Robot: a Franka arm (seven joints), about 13 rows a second.
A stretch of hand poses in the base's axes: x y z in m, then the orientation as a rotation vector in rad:
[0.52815 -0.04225 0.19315 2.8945 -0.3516 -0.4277]
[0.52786 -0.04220 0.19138 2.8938 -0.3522 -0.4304]
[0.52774 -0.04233 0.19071 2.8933 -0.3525 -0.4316]
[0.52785 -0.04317 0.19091 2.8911 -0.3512 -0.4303]
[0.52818 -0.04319 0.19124 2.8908 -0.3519 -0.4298]
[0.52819 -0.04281 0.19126 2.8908 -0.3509 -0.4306]
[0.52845 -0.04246 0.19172 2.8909 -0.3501 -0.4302]
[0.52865 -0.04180 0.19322 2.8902 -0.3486 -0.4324]
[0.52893 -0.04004 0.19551 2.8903 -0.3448 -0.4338]
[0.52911 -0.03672 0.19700 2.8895 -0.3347 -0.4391]
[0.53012 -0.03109 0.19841 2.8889 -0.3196 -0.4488]
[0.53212 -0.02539 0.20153 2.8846 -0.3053 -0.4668]
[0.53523 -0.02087 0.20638 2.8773 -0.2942 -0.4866]
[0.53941 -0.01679 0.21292 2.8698 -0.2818 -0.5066]
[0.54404 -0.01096 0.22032 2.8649 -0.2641 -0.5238]
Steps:
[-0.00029 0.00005 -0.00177 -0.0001 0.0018 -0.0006]
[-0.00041 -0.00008 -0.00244 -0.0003 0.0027 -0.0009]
[-0.00030 -0.00092 -0.00224 -0.0027 0.0024 0.0002]
[0.00003 -0.00094 -0.00191 -0.0031 0.0021 -0.0002]
[0.00004 -0.00056 -0.00189 -0.0030 0.0027 0.0004]
[0.00030 -0.00021 -0.00143 -0.0030 0.0025 0.0010]
[0.00050 0.00045 0.00007 -0.0032 0.0042 0.0019]
[0.00078 0.00221 0.00236 -0.0028 0.0053 0.0043]
[0.00096 0.00553 0.00385 -0.0025 0.0097 0.0107]
[0.00197 0.01116 0.00526 -0.0011 0.0173 0.0201]
[0.00397 0.01686 0.00838 -0.0012 0.0309 0.0285]
[0.00708 0.02138 0.01323 -0.0036 0.0461 0.0347]
[0.01126 0.02546 0.01977 -0.0060 0.0616 0.0418]
[0.01589 0.03129 0.02717 -0.0064 0.0751 0.0525]

